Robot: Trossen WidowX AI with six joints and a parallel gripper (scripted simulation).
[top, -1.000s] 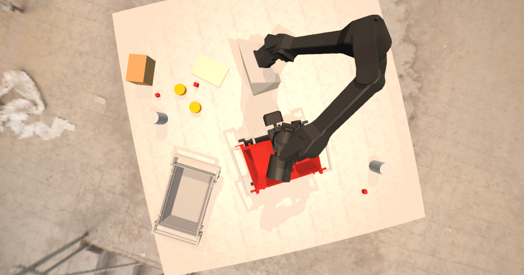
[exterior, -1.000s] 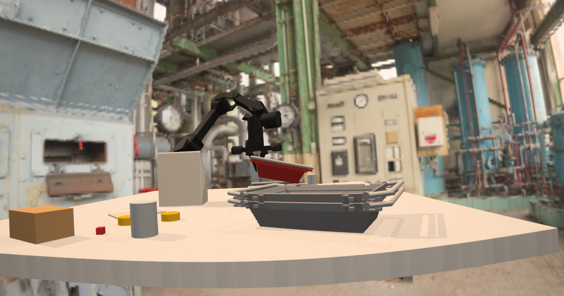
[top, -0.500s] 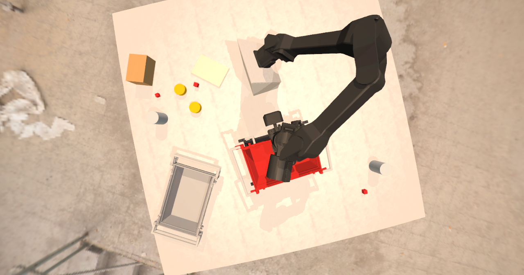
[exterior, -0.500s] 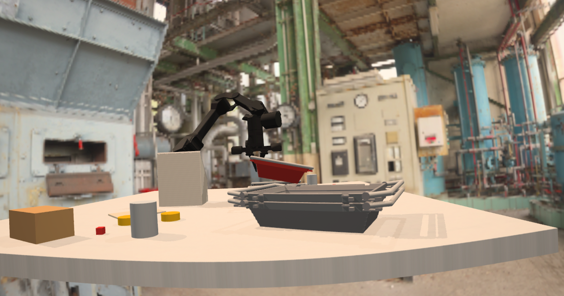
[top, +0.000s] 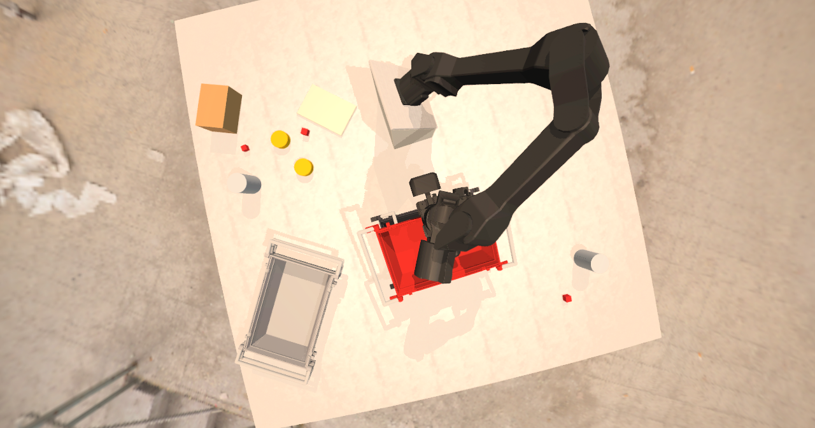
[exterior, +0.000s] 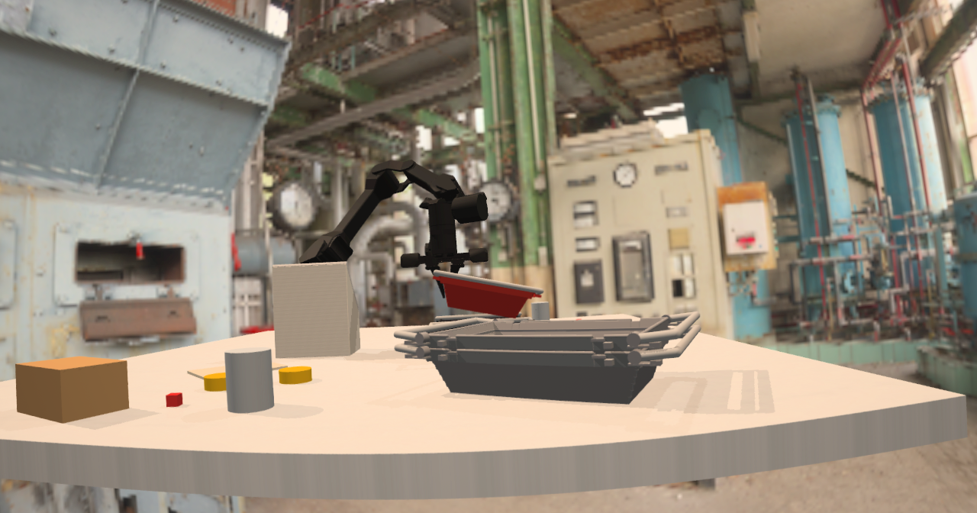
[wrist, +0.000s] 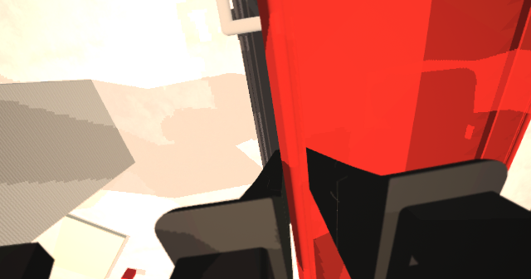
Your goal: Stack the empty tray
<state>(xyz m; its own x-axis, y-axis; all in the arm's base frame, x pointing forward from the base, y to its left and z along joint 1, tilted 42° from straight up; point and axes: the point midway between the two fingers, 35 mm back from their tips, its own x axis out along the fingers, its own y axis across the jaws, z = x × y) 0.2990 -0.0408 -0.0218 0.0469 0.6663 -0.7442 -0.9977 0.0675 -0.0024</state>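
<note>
My gripper tip is 8 cm short of the red tray and 1 cm below it. The rest, counted from my gripper tip: pale flat plate: 39 cm behind, 18 cm to the right, 11 cm below; orange box: 49 cm behind, 47 cm to the right, 8 cm below.
</note>
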